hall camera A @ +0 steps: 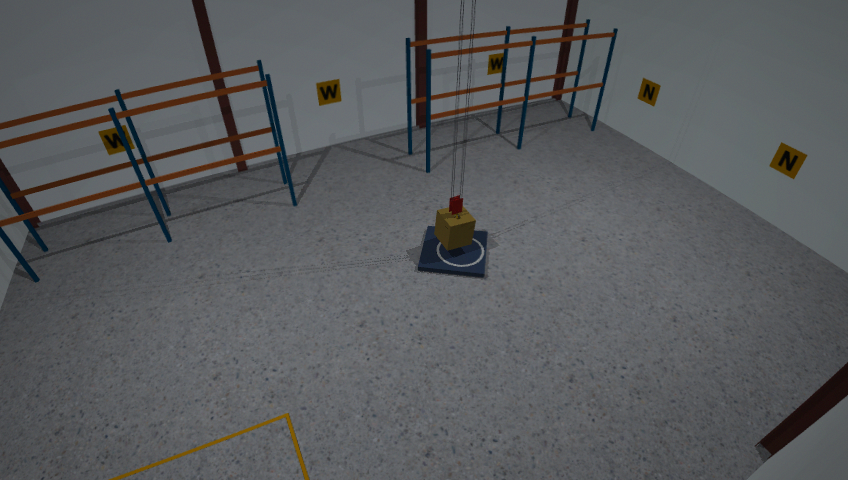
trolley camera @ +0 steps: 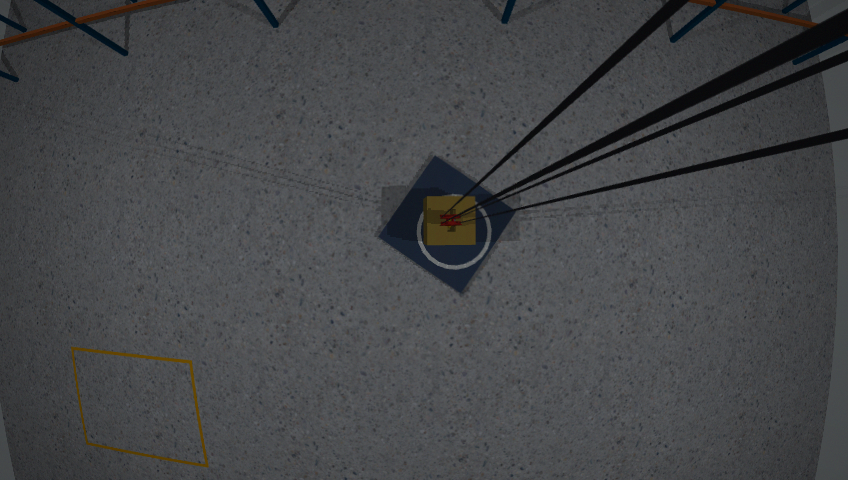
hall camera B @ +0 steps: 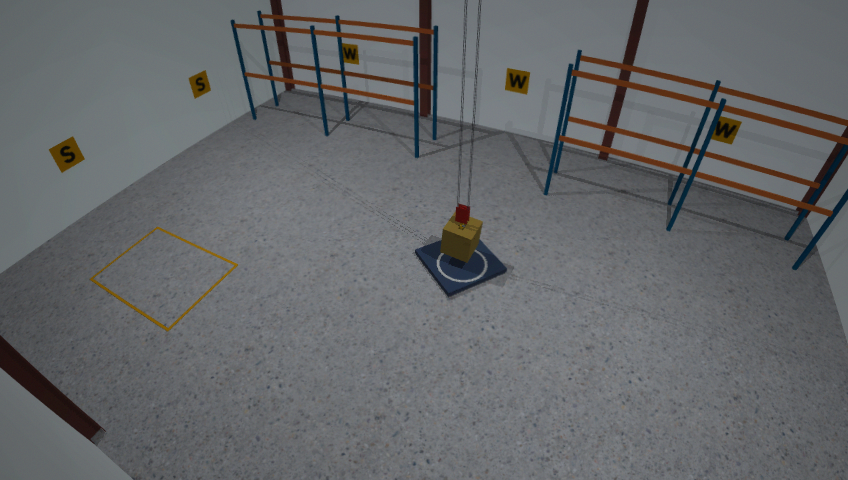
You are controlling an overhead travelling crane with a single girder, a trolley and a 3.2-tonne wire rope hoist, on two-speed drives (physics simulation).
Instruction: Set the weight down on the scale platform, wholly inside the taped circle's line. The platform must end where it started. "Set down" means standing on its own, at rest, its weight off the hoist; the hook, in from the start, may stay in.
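The yellow cube weight [hall camera A: 455, 234] [hall camera B: 459, 245] [trolley camera: 462, 236] hangs upright on the ropes, a little above the dark blue scale platform [hall camera A: 429, 262] [hall camera B: 447, 286] [trolley camera: 437, 169]. My hook [hall camera A: 458, 216] [hall camera B: 461, 225] is in the eye on its top, under the red block [hall camera A: 455, 204] [hall camera B: 462, 213] [trolley camera: 450, 220]. The white taped circle [hall camera A: 460, 265] [hall camera B: 462, 281] [trolley camera: 454, 267] lies on the platform. In the trolley view the weight overlaps the circle's line at the top and upper left, and more of the circle shows below it. The weight hides part of the line.
Blue and orange racks stand along the W wall, one rack [hall camera A: 140, 175] [hall camera B: 416, 95] on the left and another rack [hall camera A: 428, 118] [hall camera B: 696, 164] on the right. A yellow floor outline [hall camera A: 199, 446] [hall camera B: 196, 246] [trolley camera: 131, 355] lies away from the platform.
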